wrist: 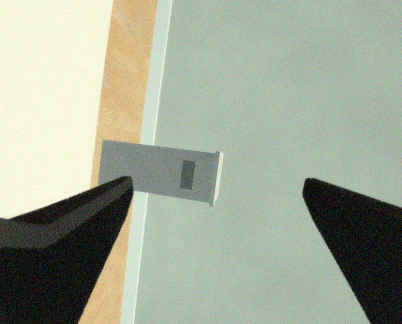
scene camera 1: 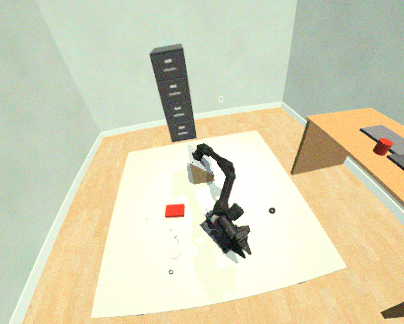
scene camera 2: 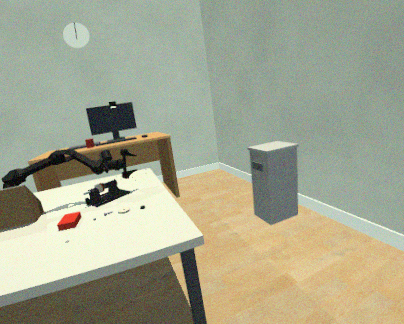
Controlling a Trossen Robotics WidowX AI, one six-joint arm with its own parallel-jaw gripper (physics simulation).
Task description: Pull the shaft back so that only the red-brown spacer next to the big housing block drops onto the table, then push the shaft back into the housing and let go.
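Frame: origin at the arm's base, x up, y left, z back, level; metres.
Seen in the pictures: gripper, between the fingertips: point(wrist: 218, 185) point(scene camera 1: 248, 256) point(scene camera 2: 137, 162); arm's base, origin of its link: point(scene camera 1: 196, 156) point(scene camera 2: 9, 194).
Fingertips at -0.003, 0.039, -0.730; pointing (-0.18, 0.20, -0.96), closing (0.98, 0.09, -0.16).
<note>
Offsets run from my fingertips to a thing's middle, as dx, dy, dz.
My gripper point(scene camera 1: 248, 255) point(scene camera 2: 131, 164) point(wrist: 218, 185) is open, with nothing between its fingers. It hangs above the table, beside and over the dark fixture. The fixture's black base point(scene camera 1: 211, 237) point(scene camera 2: 111, 196) sits on the table. In scene camera 1 the arm covers most of the fixture, and a small pale and reddish part @[-0.089, -0.056, +0.266] point(scene camera 1: 215, 218) shows at its upper left end. In scene camera 2 a pale brownish part @[-0.089, -0.051, +0.256] point(scene camera 2: 103, 187) shows on it. The big housing block, the shaft and the red-brown spacer cannot be told apart clearly. None of them shows in the wrist view.
A red box @[-0.153, -0.277, +0.450] point(scene camera 1: 175, 210) point(scene camera 2: 69, 221) lies left of the fixture. A pale disc @[-0.163, -0.331, +0.185] point(scene camera 1: 174, 254) point(scene camera 2: 123, 210), a small dark ring @[-0.163, -0.368, +0.094] point(scene camera 1: 171, 272) and small bits lie nearby. Another dark ring @[-0.161, +0.300, +0.236] point(scene camera 1: 272, 210) lies at the right. A brown-sided block point(scene camera 1: 202, 175) point(scene camera 2: 19, 207) stands by the arm's base.
</note>
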